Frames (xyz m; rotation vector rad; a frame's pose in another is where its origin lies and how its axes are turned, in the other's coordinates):
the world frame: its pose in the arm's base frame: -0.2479 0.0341 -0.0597 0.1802 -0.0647 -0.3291
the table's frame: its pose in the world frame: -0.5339 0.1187 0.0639 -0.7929 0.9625 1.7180
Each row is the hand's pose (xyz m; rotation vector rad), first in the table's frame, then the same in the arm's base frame.
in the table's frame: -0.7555 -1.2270 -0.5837 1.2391 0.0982 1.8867
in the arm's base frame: 0.4520 -0.7122 0.0138 -1.3660 -1.9822 -1.6588
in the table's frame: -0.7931 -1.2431 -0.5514 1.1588 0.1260 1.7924
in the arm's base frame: 0.4761 -0.7130 0.0600 -1.2732 -2.0554 -1.7753
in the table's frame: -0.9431 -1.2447 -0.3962 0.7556 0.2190 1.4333
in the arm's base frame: 0.5149 -0.6912 0.2712 0.6733 2.0334 2.1019
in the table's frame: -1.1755 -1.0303 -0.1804 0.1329 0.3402 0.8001
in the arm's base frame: 0.3577 -0.6603 0.6189 -0.3637 1.5128 2.0412
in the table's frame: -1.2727 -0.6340 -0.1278 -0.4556 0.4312 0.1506
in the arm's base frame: -0.0157 -0.6536 0.7915 -1.1829 0.8832 1.7109
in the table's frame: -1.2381 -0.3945 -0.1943 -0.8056 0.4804 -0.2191
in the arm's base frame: -0.2648 -0.6645 0.7632 -1.5783 0.4845 1.4441
